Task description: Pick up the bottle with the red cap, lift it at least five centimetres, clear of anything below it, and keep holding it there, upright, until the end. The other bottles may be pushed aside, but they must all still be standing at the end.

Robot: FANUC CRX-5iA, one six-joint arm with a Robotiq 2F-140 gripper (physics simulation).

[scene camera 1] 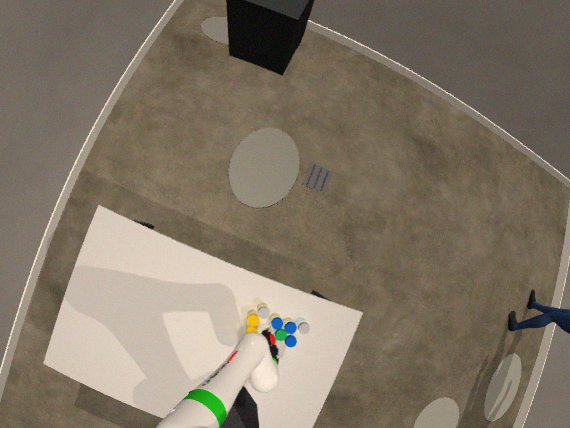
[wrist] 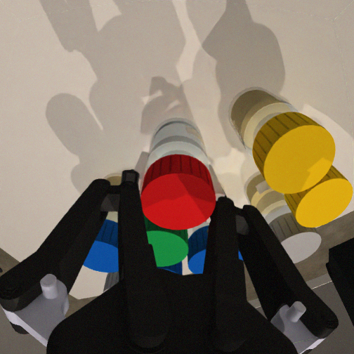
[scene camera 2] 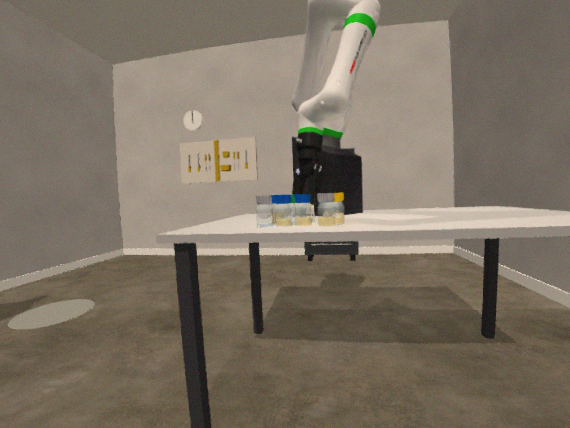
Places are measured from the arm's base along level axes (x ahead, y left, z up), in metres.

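Pixels of known places: gripper, fingertip midpoint: (scene camera 1: 271, 333) (scene camera 2: 303, 213); arm's base at its link origin: (scene camera 2: 325, 146).
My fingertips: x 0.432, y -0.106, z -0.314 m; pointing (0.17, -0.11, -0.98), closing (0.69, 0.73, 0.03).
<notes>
Ahead of a thing's pixels: the offset from my fingertips to its middle.
The bottle with the red cap @[0.013 m back, 0.012 m left, 0.019 m up] (scene camera 1: 272, 339) (wrist: 178, 197) is upright among the others and appears to stand on the table. It cannot be made out in scene camera 2. My gripper (scene camera 1: 271, 341) (scene camera 2: 307, 191) (wrist: 174, 169) points down, shut on this bottle, with one finger on each side just under its cap. A green-capped bottle @[0.024 m ahead, 0.032 m right, 0.019 m up] (scene camera 1: 281, 335) (wrist: 167, 248) stands close beside it, on the far side in the wrist view. Two yellow-capped bottles @[0.055 m ahead, 0.112 m left, 0.019 m up] (scene camera 1: 253, 319) (wrist: 299, 152) stand off to the right in the wrist view.
Blue-capped bottles (scene camera 1: 277, 323) (scene camera 2: 281, 199) (wrist: 101, 252) stand close behind the green one. A white-capped bottle @[0.103 m ahead, 0.077 m left, 0.019 m up] (scene camera 1: 263, 311) (wrist: 300, 246) stands near the yellow ones, another @[0.086 m ahead, 0.127 m right, 0.019 m up] (scene camera 1: 303, 328) (scene camera 2: 264, 199) at the group's outer end. All visible bottles stand on the white table (scene camera 1: 130, 245) (scene camera 2: 400, 232).
</notes>
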